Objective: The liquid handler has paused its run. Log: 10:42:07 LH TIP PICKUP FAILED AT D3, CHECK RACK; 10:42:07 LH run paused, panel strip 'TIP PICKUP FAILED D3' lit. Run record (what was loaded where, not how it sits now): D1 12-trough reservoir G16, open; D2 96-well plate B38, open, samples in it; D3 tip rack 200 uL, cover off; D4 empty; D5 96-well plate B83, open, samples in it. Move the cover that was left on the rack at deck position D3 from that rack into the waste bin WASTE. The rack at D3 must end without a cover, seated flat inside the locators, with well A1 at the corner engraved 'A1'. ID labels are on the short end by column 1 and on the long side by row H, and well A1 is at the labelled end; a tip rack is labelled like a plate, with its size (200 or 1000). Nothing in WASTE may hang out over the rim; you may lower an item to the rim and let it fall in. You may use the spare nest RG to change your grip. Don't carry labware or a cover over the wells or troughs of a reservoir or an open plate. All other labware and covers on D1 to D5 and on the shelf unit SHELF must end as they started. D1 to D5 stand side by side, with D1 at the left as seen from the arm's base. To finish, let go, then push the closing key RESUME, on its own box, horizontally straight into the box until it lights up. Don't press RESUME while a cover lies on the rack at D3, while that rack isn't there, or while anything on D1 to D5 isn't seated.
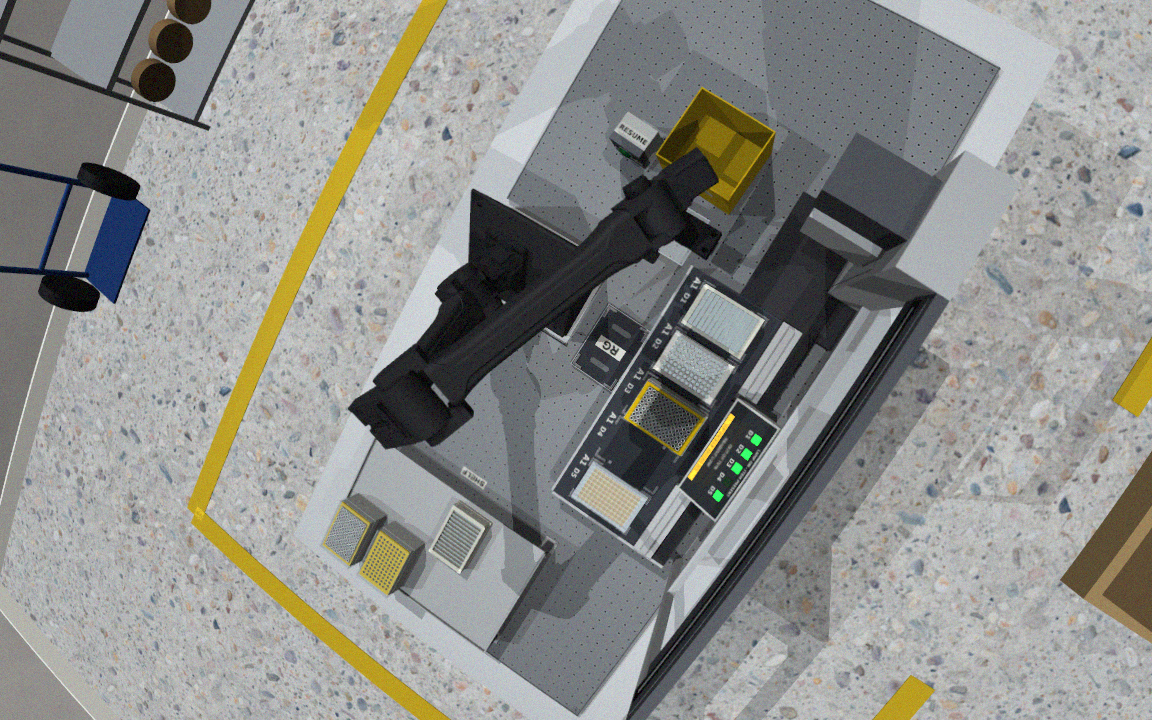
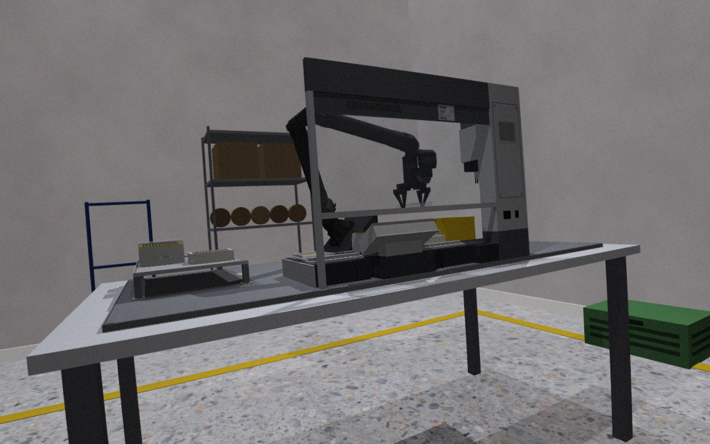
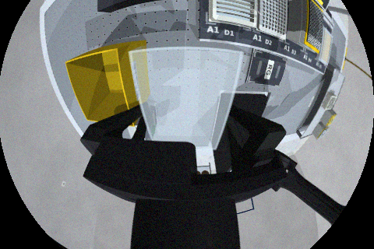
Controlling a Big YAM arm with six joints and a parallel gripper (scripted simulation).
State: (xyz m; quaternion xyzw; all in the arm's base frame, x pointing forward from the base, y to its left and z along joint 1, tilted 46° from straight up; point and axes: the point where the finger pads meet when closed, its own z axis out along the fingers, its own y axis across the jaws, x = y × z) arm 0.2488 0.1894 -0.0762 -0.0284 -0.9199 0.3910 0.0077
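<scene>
The yellow waste bin is 17 cm to the left of my hand and 15 cm below it. The rest, counted from my hand: plate (19 cm to the right, 16 cm ahead, 13 cm below); resume box (14 cm behind, 12 cm to the left, 12 cm below); clear cover (1 cm above).
</scene>
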